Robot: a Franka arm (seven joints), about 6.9 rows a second.
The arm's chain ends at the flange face. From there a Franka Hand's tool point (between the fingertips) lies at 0.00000 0.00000 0.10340 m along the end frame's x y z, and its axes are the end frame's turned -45 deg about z.
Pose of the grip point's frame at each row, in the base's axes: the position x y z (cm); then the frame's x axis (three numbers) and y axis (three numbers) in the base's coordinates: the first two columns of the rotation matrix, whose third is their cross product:
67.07, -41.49, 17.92, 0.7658, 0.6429, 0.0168, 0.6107, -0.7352, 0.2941
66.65, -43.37, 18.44, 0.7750, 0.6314, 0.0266, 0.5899, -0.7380, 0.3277
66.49, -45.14, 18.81, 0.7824, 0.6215, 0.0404, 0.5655, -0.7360, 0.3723
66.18, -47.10, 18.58, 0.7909, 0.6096, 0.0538, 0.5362, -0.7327, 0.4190
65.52, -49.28, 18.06, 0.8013, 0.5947, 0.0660, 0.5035, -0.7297, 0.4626
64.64, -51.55, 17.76, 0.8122, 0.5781, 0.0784, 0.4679, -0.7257, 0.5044
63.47, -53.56, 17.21, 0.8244, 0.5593, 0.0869, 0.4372, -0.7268, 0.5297
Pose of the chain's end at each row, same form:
64.99, -39.27, 27.80, 0.9733, -0.0653, 0.2198, -0.1097, -0.9745, 0.1961
64.31, -40.91, 28.21, 0.9651, -0.0754, 0.2505, -0.1309, -0.9683, 0.2129
63.79, -42.36, 28.40, 0.9531, -0.0810, 0.2918, -0.1534, -0.9599, 0.2347
63.13, -43.97, 27.95, 0.9384, -0.0870, 0.3343, -0.1801, -0.9491, 0.2582
62.18, -45.79, 27.20, 0.9226, -0.0955, 0.3738, -0.2106, -0.9365, 0.2804
61.04, -47.69, 26.65, 0.9052, -0.1044, 0.4121, -0.2435, -0.9219, 0.3012
59.75, -49.44, 25.93, 0.8921, -0.1184, 0.4360, -0.2738, -0.9094, 0.3131

